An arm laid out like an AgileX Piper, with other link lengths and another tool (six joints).
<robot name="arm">
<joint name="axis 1" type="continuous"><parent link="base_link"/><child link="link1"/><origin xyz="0 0 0.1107"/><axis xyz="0 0 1"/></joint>
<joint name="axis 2" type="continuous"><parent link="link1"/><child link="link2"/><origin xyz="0 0 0"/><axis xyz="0 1 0"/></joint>
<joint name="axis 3" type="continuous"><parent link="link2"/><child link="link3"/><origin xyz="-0.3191 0 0.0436"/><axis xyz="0 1 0"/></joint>
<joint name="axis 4" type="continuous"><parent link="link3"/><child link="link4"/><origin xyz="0.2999 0 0.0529"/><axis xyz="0.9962 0 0.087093"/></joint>
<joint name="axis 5" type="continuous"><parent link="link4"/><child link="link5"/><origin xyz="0 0 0"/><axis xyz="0 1 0"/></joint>
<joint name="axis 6" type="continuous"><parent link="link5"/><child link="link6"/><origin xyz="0.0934 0 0.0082"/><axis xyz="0.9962 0 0.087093"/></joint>
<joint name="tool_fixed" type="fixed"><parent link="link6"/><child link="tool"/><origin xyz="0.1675 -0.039 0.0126" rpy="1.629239 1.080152 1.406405"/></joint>
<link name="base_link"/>
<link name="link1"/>
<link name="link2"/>
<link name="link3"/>
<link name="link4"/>
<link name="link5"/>
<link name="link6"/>
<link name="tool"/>
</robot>
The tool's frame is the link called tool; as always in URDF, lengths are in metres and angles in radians. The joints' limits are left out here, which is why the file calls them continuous.
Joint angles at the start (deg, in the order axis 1, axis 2, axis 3, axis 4, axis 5, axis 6):
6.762 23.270 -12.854 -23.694 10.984 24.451
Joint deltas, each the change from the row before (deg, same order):
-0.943 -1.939 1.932 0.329 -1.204 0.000
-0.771 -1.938 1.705 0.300 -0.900 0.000
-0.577 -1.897 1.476 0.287 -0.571 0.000
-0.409 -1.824 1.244 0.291 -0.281 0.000
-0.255 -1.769 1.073 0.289 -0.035 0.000
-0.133 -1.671 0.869 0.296 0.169 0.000
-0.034 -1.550 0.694 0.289 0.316 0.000
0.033 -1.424 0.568 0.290 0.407 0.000
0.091 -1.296 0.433 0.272 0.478 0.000
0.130 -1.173 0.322 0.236 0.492 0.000
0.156 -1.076 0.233 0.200 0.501 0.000
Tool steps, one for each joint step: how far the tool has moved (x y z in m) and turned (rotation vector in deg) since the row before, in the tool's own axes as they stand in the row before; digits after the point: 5 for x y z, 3 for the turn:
0.00414 -0.00550 -0.00169 -0.185 -0.953 0.822
0.00340 -0.00484 -0.00199 -0.195 -0.920 0.740
0.00293 -0.00420 -0.00212 -0.190 -0.819 0.654
0.00243 -0.00357 -0.00216 -0.185 -0.714 0.595
0.00222 -0.00310 -0.00213 -0.182 -0.603 0.534
0.00173 -0.00254 -0.00209 -0.183 -0.514 0.499
0.00134 -0.00204 -0.00200 -0.182 -0.428 0.455
0.00117 -0.00170 -0.00183 -0.173 -0.340 0.423
0.00084 -0.00129 -0.00173 -0.173 -0.279 0.383
0.00046 -0.00087 -0.00165 -0.190 -0.252 0.335
0.00013 -0.00055 -0.00159 -0.200 -0.237 0.293

